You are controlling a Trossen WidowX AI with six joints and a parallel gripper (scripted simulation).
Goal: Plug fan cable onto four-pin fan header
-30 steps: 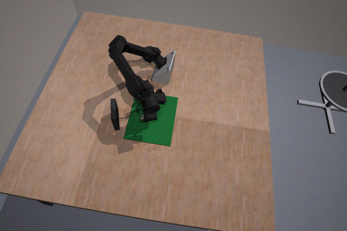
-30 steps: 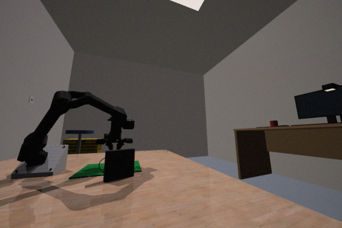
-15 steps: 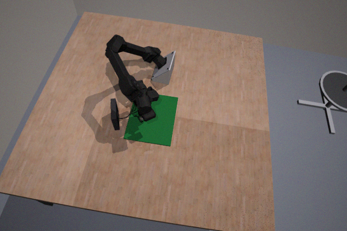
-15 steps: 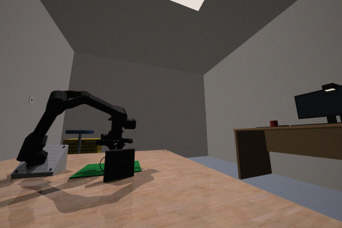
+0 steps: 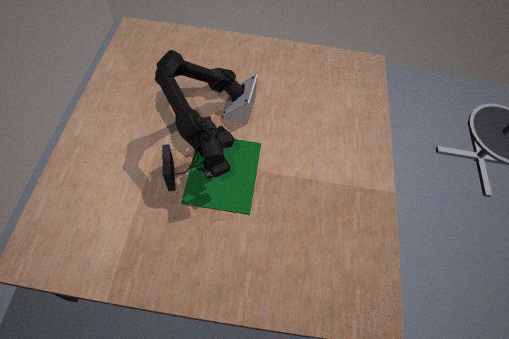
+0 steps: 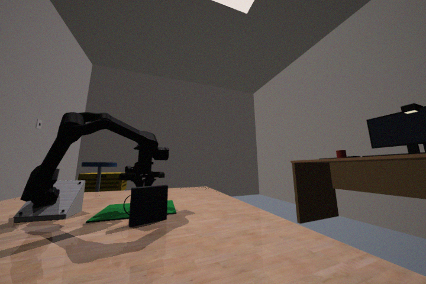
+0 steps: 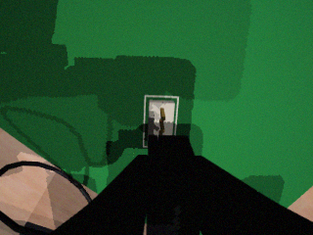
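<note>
My gripper tip is 60 mm above the white four-pin header. Also, from my gripper tip: black plug (10 mm to the right, 10 mm above); then green board (10 mm behind, 50 mm to the left, 80 mm below); then black fan (20 mm ahead, 130 mm to the right, 10 mm below).
</note>
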